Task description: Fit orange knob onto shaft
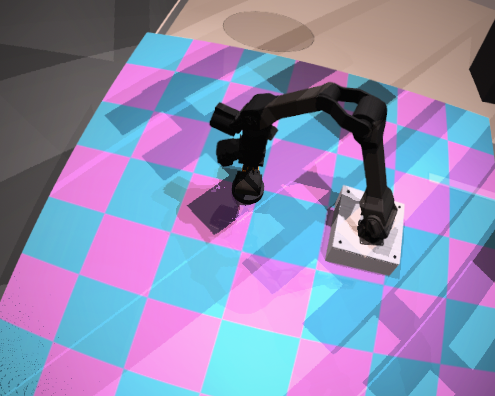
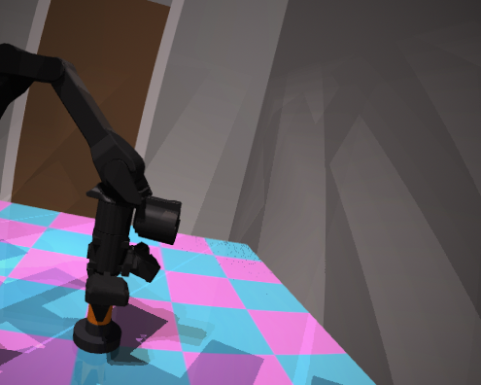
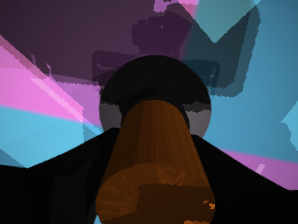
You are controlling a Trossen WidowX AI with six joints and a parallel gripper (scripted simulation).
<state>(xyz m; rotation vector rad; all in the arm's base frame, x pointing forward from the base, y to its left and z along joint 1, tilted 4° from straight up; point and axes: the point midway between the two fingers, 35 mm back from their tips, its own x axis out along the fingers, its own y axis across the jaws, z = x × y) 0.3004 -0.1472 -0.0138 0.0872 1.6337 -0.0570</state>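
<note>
The round pedestal is 2 cm below my gripper tip. Round my gripper tip: orange knob: 3 cm above.
</note>
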